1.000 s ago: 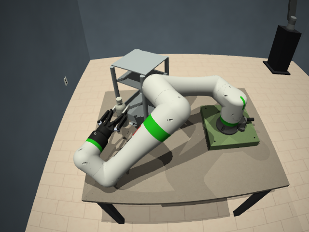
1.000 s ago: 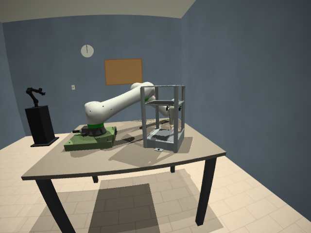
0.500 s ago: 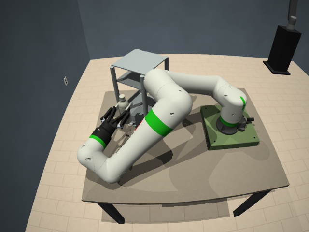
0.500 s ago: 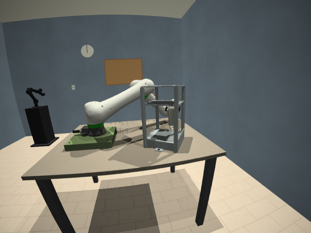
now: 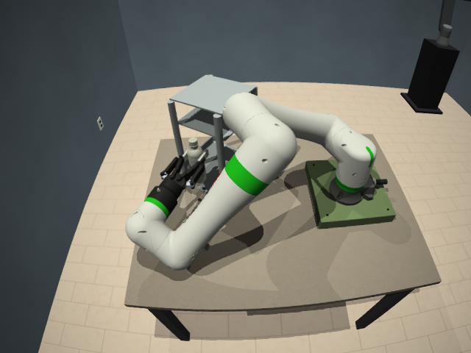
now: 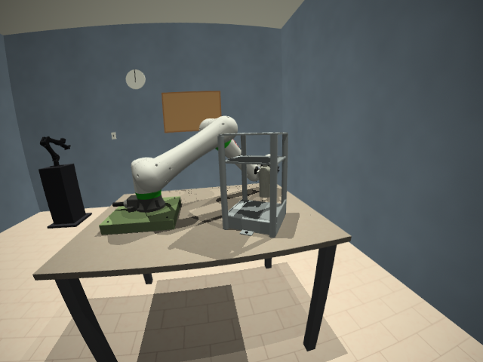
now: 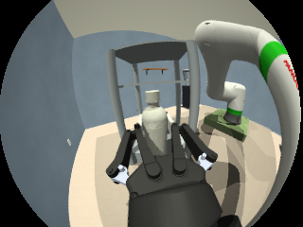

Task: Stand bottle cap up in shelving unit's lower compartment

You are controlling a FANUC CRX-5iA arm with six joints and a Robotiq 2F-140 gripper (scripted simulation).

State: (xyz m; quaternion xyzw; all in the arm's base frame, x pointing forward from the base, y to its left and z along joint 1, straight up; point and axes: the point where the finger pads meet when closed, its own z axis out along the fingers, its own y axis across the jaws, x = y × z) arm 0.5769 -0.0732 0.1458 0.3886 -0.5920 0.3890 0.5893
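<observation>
The grey shelving unit lies 70 mm behind my hand and 110 mm to the right of it. Also, from my hand: pale grey bottle (10 mm above).
</observation>
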